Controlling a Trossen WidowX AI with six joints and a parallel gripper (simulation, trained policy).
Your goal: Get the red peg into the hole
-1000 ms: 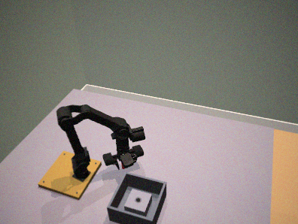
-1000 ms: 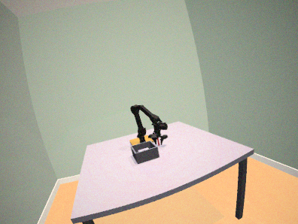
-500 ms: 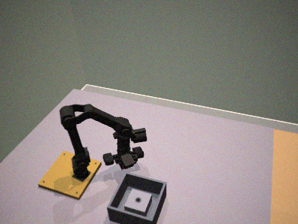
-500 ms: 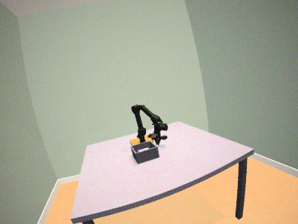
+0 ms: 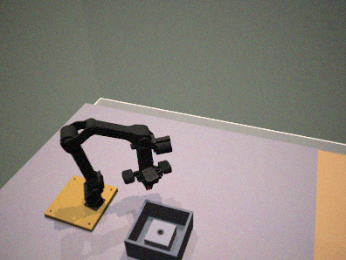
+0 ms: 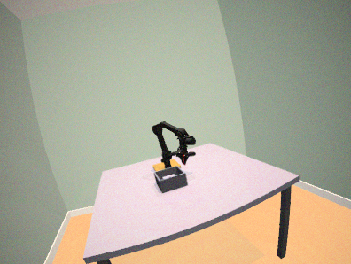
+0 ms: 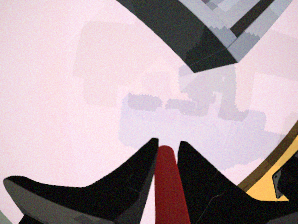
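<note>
My gripper tip is 13 cm to the left of the grey plate, 13 cm short of it and 4 cm above it. Also, from my gripper tip: dark grey box: 13 cm to the right, 13 cm ahead, 6 cm below; then red peg: 3 cm above, 1 cm to the left, 1 cm behind.
</note>
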